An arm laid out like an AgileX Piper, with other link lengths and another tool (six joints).
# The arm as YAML. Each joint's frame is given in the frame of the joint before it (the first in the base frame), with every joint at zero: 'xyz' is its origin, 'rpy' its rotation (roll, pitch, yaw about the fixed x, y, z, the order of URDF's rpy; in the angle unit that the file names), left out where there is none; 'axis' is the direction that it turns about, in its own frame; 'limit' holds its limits. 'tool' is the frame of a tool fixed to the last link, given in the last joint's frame.
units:
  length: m
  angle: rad
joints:
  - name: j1
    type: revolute
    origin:
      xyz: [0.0, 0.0, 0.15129]
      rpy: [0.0, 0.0, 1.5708]
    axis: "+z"
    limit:
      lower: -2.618
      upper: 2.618
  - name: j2
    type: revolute
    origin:
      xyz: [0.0, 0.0, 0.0]
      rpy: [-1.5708, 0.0, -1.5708]
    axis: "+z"
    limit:
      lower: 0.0
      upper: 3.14
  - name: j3
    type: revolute
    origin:
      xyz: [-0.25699, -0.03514, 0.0]
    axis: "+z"
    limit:
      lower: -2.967
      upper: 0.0
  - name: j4
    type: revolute
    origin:
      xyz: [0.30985, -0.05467, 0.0]
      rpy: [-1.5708, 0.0, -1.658]
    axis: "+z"
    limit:
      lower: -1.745
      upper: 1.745
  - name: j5
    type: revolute
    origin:
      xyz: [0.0, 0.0, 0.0]
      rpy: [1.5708, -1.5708, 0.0]
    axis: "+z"
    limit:
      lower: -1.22
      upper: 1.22
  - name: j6
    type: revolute
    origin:
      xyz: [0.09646, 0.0, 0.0]
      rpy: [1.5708, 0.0, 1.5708]
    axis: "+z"
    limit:
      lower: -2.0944
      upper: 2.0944
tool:
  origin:
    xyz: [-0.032, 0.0, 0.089]
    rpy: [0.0, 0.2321, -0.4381]
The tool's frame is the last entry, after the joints.
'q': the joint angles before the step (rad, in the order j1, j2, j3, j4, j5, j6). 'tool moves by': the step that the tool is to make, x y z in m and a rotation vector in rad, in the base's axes. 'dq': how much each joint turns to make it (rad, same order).
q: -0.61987, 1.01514, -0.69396, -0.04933, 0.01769, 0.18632
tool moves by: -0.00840, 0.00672, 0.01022, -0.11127, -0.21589, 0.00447
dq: -0.00002, -0.00925, 0.11874, 0.02444, -0.35011, 0.00809
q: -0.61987, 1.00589, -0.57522, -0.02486, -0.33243, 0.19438
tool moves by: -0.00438, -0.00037, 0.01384, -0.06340, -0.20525, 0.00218
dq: 0.00002, 0.06553, 0.03245, 0.01791, -0.30228, 0.04953
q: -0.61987, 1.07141, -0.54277, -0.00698, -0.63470, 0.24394
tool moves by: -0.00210, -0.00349, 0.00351, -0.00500, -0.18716, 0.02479
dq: -0.00002, 0.10291, 0.00173, 0.00695, -0.26025, 0.10177
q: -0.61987, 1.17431, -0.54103, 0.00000, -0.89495, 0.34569
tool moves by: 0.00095, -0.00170, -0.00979, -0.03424, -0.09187, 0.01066
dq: -0.00001, 0.11129, 0.00001, 0.00000, -0.20597, 0.02764
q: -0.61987, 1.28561, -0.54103, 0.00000, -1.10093, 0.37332
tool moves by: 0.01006, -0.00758, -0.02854, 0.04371, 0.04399, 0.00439
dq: 0.00000, 0.08168, 0.00001, 0.00000, -0.02049, 0.01094
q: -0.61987, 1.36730, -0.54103, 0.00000, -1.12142, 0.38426
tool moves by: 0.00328, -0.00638, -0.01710, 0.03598, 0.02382, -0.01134
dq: 0.00000, 0.04412, 0.00001, 0.01782, -0.00381, 0.00275
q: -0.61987, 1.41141, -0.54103, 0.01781, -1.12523, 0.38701
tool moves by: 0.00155, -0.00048, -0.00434, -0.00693, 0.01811, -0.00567
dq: 0.00002, 0.01193, 0.00001, 0.00002, -0.00150, -0.01712
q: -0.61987, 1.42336, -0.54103, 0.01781, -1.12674, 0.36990
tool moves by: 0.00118, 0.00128, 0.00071, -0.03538, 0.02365, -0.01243
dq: 0.00002, 0.00229, -0.00186, -0.00237, -0.00239, -0.04322
